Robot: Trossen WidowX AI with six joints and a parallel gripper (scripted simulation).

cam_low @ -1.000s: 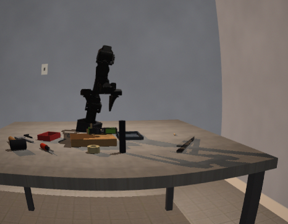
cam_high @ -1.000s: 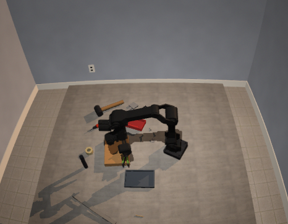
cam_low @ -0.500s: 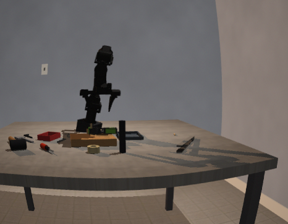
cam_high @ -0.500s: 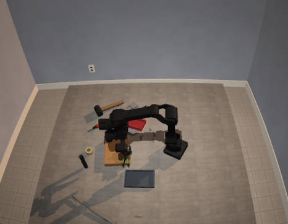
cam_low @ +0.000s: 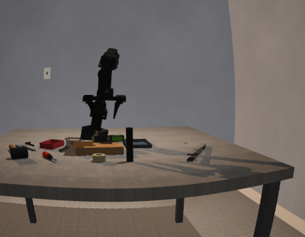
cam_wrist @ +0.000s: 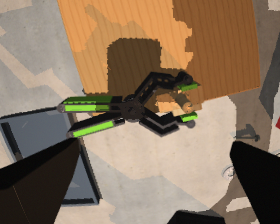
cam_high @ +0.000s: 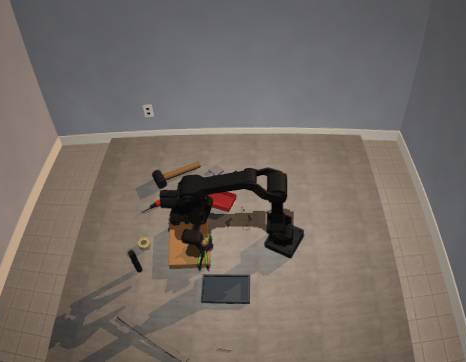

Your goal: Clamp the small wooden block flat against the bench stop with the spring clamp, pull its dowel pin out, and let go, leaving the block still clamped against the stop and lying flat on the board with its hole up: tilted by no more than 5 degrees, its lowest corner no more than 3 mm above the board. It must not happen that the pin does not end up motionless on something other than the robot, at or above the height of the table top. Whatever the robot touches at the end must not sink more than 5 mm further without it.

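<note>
The dowel pin lies 11 cm below my hand, 3 cm to the right of it and 1 cm ahead of it. From my hand the other things lie so: wooden board (15 cm below, 6 cm ahead, 3 cm to the right); bench stop (12 cm below, 4 cm to the right, 1 cm behind); small wooden block (12 cm below, 3 cm to the right).
</note>
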